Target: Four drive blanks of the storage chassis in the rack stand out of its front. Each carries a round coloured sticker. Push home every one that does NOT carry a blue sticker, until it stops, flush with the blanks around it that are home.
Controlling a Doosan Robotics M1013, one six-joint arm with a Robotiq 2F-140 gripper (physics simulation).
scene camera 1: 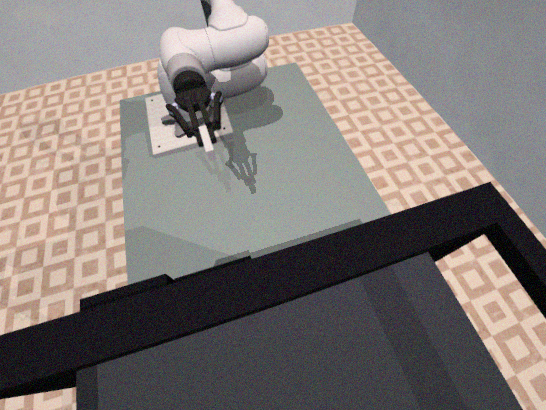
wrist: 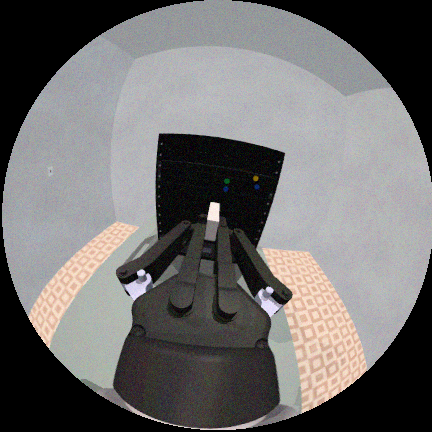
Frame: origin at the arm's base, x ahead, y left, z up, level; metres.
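Where they show: gripper, fingertip midpoint: (scene camera 1: 211, 155) (wrist: 213, 210).
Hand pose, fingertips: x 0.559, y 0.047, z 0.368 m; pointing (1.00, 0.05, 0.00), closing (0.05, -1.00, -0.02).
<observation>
Things, the pixels of their top centre, and the offset from my fingertips. Level surfaces: height alone.
- black rack, middle of its top: (wrist: 221, 142) dx +0.420, dy +0.024, dz +0.179 m
- green sticker, middle of its top: (wrist: 227, 178) dx +0.230, dy -0.022, dz +0.034 m
- yellow sticker, middle of its top: (wrist: 255, 175) dx +0.231, dy -0.120, dz +0.063 m
- grey-green floor mat, its level: dz -0.408 m
The black rack (scene camera 1: 310, 257) (wrist: 159, 175) stands upright, facing my gripper across the floor. In the wrist view its front shows a green sticker (wrist: 226, 181) above a blue sticker (wrist: 225, 189), and to the right a yellow sticker (wrist: 255, 178) above another blue sticker (wrist: 256, 187). The blanks' edges are too dark and small to tell how far each stands out. My gripper (scene camera 1: 206, 141) (wrist: 213, 210) is shut, near the robot's base and well away from the rack. A pale bar (scene camera 1: 205, 137) (wrist: 214, 212) sticks out forward at the fingertips.
The white base plate (scene camera 1: 159, 135) lies under the arm on a grey-green floor mat (scene camera 1: 175, 200) (wrist: 80, 330). Patterned floor (scene camera 1: 60, 200) (wrist: 325, 320) surrounds the mat. In the scene view the rack's top frame crosses the foreground, with a dark grey panel (scene camera 1: 240, 350) inside it.
</observation>
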